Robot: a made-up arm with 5 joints. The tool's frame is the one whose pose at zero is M. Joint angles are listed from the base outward.
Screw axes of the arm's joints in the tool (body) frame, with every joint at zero. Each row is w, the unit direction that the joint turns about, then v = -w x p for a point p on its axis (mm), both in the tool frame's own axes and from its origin. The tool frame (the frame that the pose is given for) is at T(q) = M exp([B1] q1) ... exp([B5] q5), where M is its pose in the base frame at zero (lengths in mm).
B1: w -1 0 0 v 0 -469.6 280.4
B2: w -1 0 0 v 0 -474 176.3
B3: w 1 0 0 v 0 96.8 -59.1
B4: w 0 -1 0 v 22.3 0 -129.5
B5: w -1 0 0 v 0 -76 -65.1
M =
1 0 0 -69.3
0 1 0 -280.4
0 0 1 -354
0 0 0 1
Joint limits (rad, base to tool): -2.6..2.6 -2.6..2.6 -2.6..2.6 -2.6..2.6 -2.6..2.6
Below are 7 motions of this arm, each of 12 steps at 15 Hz.
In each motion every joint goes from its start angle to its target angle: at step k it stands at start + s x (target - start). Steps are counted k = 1, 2, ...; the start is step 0. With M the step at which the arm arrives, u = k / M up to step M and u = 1 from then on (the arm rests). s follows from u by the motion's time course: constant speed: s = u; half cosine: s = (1 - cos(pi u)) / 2; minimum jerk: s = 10 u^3 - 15 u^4 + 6 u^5.
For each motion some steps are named. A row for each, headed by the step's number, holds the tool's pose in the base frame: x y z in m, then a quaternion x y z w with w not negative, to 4 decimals.
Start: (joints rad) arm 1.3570 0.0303 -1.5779 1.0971 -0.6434
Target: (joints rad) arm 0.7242 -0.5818 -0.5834 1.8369 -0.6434
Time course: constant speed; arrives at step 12
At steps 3, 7, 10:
3: -0.0073 -0.5290 0.2965 -0.6182 -0.0278 0.5974 0.5101
7: 0.0228 -0.5772 0.0234 -0.3510 -0.2820 0.6320 0.6308
10: 0.0470 -0.5031 -0.1894 -0.1479 -0.4866 0.5782 0.6379

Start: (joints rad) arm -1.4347 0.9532 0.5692 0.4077 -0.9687
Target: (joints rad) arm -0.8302 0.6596 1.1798 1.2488 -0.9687
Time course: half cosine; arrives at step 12
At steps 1, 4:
1: -0.0843 0.0970 -0.4311 0.8292 -0.2093 -0.0091 0.5182
4: -0.0826 0.0837 -0.4400 0.8250 -0.3032 -0.0238 0.4763

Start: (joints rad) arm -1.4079 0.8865 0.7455 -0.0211 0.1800
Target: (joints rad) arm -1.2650 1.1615 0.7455 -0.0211 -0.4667
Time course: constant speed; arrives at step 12
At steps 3, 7, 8, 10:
3: -0.0698 0.0841 -0.4713 0.5413 0.0088 0.0059 0.8407
7: -0.0694 0.0055 -0.4596 0.5730 0.0097 0.0042 0.8195
8: -0.0694 -0.0141 -0.4551 0.5808 0.0098 0.0038 0.8140
10: -0.0692 -0.0531 -0.4442 0.5962 0.0101 0.0029 0.8028

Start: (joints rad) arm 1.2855 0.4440 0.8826 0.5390 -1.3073
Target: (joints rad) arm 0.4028 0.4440 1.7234 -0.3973 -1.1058
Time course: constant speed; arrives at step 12
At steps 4, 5, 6, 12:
4: -0.0864 -0.4771 0.2639 0.4622 -0.0823 0.0777 0.8795
5: -0.0811 -0.4841 0.2356 0.5189 -0.0580 0.0465 0.8516
6: -0.0752 -0.4908 0.2068 0.5731 -0.0293 0.0199 0.8187
12: -0.0291 -0.5080 0.0079 0.8202 0.1961 -0.0226 0.5369

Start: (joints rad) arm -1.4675 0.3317 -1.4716 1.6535 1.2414
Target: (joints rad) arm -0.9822 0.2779 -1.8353 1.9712 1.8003
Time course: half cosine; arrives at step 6
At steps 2, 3, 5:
2: 0.1053 -0.0266 -0.3557 -0.5297 -0.6948 -0.3130 0.3725
3: 0.1059 -0.0882 -0.3169 -0.5570 -0.7269 -0.3020 0.2647
5: 0.1041 -0.1663 -0.2361 -0.5549 -0.7796 -0.2780 0.0841

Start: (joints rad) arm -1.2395 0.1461 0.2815 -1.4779 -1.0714
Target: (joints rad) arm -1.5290 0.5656 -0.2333 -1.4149 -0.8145
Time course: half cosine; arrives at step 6
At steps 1, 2, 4, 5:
1: 0.1201 0.1768 -0.2726 0.6884 0.6655 0.0929 0.2732
2: 0.1139 0.1746 -0.2723 0.6670 0.6641 0.0688 0.3307
4: 0.0969 0.1736 -0.2709 0.5842 0.6558 0.0041 0.4781
5: 0.0907 0.1748 -0.2705 0.5455 0.6512 -0.0190 0.5272

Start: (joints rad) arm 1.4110 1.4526 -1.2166 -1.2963 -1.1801
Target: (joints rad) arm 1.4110 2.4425 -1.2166 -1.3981 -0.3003
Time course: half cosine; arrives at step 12
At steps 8, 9, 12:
8: 0.0544 0.2021 0.4803 0.6469 0.5649 0.2871 0.4242
9: 0.0475 0.2285 0.4533 0.6003 0.5702 0.2857 0.4826
12: 0.0383 0.2593 0.4097 0.5255 0.5776 0.2836 0.5566

